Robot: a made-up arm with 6 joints.
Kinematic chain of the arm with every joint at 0, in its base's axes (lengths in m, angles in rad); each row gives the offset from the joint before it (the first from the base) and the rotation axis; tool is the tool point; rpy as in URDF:
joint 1: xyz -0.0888 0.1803 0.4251 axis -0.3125 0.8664 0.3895
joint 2: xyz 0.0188 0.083 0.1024 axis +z
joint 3: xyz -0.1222 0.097 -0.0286 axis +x
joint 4: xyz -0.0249 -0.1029 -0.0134 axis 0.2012 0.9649 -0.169
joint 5: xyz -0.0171 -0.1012 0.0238 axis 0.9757 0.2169 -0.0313
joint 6: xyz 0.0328 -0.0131 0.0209 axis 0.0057 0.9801 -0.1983
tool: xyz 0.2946 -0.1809 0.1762 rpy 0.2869 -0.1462 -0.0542
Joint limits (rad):
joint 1: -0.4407..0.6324
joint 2: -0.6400..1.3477
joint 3: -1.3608..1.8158
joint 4: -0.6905..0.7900
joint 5: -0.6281..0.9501
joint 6: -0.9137..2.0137
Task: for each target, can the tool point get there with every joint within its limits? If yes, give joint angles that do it. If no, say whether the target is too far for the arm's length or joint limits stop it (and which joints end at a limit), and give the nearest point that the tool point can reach.
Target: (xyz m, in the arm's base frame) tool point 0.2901 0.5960 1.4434
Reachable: no: too far | nearest point 0.0909 0.5077 1.0405 | short by 0.458 m
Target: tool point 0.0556 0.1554 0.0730
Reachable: yes | joints 0.2643 0.1740 1.3446 0.1353 0.0932 -0.0166
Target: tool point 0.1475 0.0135 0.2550
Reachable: yes | joints 0.4097 0.1453 0.3247 0.6702 -0.0762 0.0187
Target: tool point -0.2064 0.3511 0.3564
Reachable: no: joint limits stop it (at a limit: joint 1, joint 2, joint 4, joint 5) | nearest point -0.2572 0.4036 0.2257 | short by 0.150 m
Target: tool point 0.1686 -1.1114 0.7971
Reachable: no: too far | nearest point 0.0037 -0.2693 0.6353 | short by 0.873 m
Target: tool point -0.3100 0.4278 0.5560
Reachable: no: joint limits stop it (at a limit: joint 1, joint 3, joint 4, joint 5) | nearest point -0.4465 0.4396 0.4760 | short by 0.159 m
